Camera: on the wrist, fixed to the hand. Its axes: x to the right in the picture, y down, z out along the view.
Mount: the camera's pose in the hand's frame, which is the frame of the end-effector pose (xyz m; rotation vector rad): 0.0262 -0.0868 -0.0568 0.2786 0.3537 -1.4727
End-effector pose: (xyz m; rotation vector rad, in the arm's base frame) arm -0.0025 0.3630 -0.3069 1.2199 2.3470 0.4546
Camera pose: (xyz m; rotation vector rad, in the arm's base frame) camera -0.1049 0.3321 -0.3072 -0.7384 2.8796 -0.2065
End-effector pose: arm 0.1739 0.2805 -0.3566 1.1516 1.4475 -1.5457
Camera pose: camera 0.0918 0.3487 -0.3489 -0.2343 -1.8197 1.7818
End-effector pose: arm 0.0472 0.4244 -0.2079 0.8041 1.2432 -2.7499
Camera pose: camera 0.0306 0.5287 -0.1908 -0.1389 -0.7820 1.4555
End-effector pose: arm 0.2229 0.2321 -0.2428 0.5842 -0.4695 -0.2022
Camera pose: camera 0.2686 0.1803 -0.3245 1.1342 0.3730 -1.4204
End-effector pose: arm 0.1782 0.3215 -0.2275 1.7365 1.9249 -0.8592
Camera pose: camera 0.0948 0.3762 -0.1887 -0.1702 -2.4634 0.9383
